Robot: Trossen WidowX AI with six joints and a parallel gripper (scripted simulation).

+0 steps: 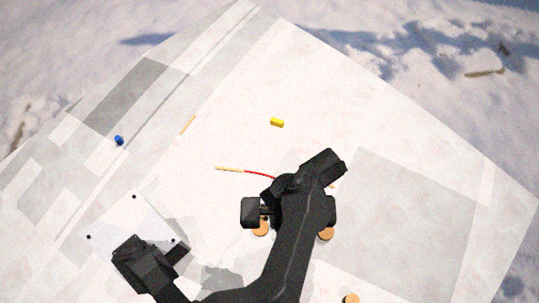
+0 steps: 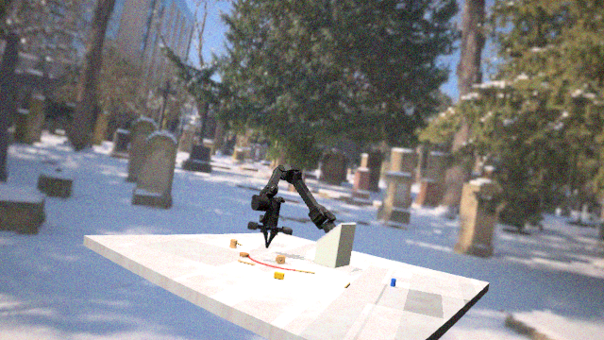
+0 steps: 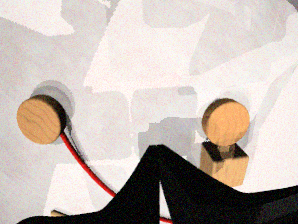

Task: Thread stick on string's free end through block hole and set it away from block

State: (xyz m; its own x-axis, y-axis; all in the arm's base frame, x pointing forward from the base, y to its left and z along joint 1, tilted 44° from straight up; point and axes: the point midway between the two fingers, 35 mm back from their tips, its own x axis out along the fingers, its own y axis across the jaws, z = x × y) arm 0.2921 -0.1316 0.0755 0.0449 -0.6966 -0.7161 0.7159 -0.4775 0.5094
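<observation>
Now: gripper tip 70 mm to the right of the wooden block, 30 mm above it and 20 mm past it. Also, from my gripper tip: yellow piece (230 mm to the left, 190 mm ahead, 40 mm below); then round wooden button (70 mm to the right, 60 mm ahead, 40 mm below); then blue cylinder (510 mm to the left, 170 mm behind, 30 mm below).
</observation>
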